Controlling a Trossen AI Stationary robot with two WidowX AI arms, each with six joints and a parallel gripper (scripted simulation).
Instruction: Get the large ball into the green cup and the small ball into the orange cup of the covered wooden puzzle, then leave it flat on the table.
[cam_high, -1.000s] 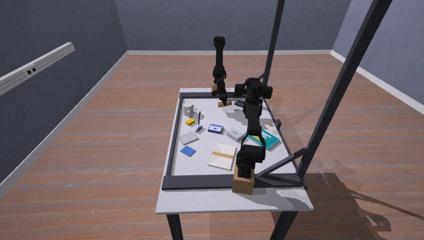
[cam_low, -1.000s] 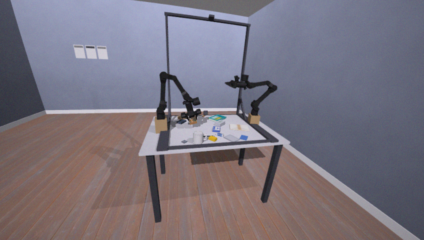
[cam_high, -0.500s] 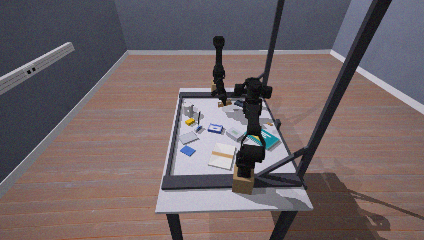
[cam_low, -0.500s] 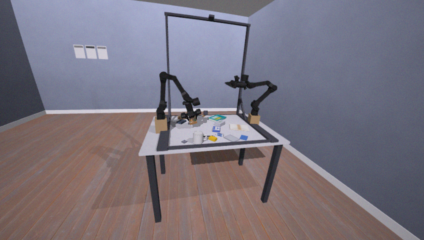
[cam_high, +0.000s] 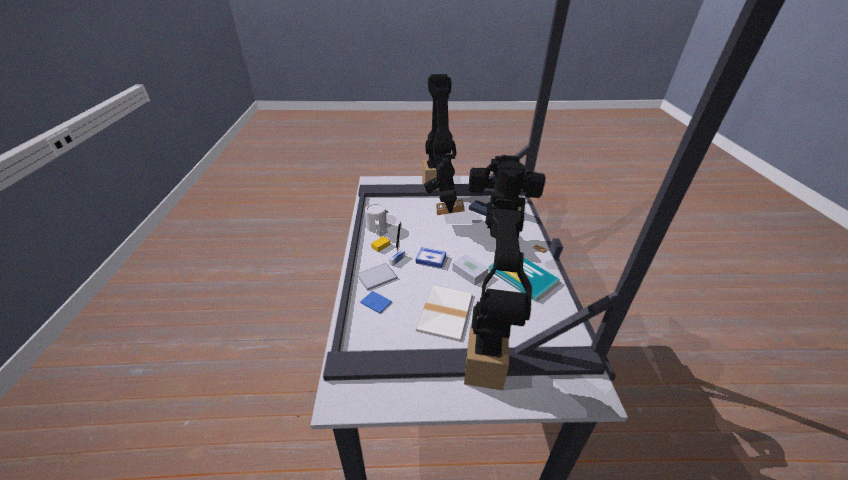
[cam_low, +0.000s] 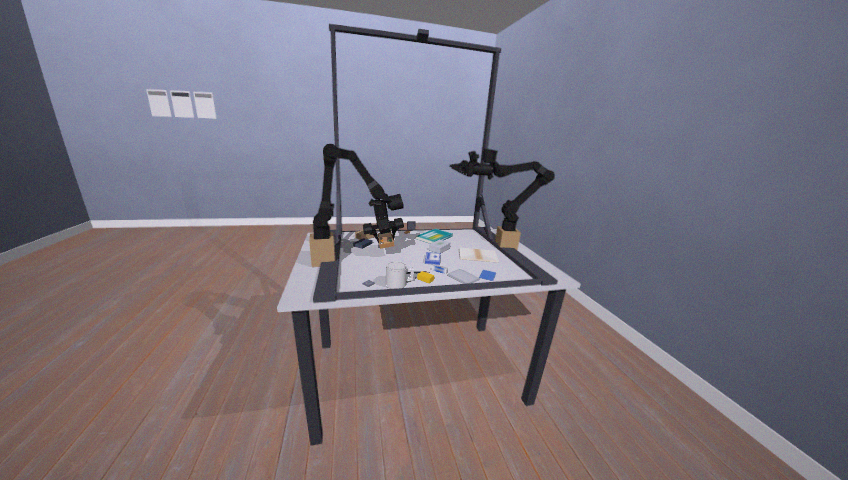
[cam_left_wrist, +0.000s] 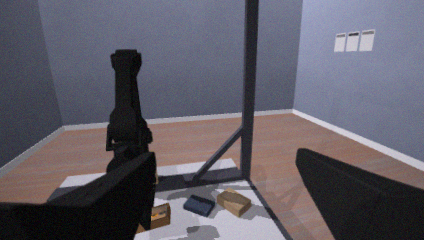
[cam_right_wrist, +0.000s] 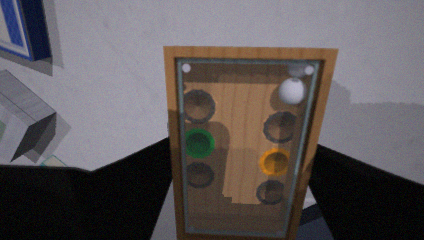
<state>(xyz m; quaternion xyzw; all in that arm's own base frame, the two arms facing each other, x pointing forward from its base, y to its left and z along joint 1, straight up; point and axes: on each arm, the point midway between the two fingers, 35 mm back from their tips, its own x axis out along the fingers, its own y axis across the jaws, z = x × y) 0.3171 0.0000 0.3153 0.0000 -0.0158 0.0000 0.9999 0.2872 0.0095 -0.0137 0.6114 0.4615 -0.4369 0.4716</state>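
Right now my right hand is 10 mm past the covered wooden puzzle, 10 mm to the right of it and 30 mm above it.
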